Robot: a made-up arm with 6 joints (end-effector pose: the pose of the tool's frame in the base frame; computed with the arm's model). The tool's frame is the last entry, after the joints.
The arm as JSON. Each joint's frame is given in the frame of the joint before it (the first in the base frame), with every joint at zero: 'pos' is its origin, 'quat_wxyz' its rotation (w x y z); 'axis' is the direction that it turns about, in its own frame. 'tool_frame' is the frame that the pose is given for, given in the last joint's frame.
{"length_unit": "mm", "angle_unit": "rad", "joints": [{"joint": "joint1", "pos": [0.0, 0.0, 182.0], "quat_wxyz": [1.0, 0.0, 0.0, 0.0], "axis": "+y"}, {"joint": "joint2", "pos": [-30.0, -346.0, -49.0], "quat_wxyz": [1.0, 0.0, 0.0, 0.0], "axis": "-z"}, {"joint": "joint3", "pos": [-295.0, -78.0, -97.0], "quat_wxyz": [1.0, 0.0, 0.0, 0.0], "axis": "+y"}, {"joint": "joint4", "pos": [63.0, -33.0, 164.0], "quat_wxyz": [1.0, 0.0, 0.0, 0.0], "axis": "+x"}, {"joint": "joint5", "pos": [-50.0, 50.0, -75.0], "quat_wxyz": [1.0, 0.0, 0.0, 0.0], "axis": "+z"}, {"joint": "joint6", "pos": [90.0, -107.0, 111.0], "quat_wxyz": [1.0, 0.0, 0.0, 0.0], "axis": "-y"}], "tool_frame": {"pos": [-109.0, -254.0, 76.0], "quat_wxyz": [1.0, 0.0, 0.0, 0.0]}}
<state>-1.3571 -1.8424 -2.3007 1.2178 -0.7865 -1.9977</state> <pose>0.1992 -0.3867 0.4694 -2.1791 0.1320 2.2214</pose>
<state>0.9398 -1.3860 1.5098 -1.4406 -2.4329 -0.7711</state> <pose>-0.0182 -0.7277 0.4085 -0.6452 0.2437 0.2967</pose>
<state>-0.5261 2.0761 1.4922 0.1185 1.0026 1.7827</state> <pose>0.1392 -0.0652 -0.2898 0.8502 -1.5611 -2.0126</pose>
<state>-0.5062 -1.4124 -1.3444 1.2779 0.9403 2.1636</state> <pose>-0.1265 -0.6117 0.3544 -2.3335 -0.0269 -0.1723</pose>
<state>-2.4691 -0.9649 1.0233 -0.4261 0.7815 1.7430</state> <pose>0.0180 -0.5275 0.5640 -1.3400 -1.8236 1.6945</pose>
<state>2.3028 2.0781 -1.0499 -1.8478 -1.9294 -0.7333</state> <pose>-0.4721 0.0571 0.3221 -1.9900 -1.6443 0.7920</pose>
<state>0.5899 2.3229 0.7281 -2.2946 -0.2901 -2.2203</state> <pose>0.0940 -0.5051 0.1920 0.0312 -1.1930 0.9539</pose>
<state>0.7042 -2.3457 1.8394 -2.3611 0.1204 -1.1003</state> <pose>-0.3306 -0.5654 -0.0241 1.7802 2.1168 -1.0389</pose>
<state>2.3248 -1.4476 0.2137 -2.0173 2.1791 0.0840</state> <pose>-0.2840 -0.3593 0.3258 -0.4676 0.0990 -2.2414</pose>
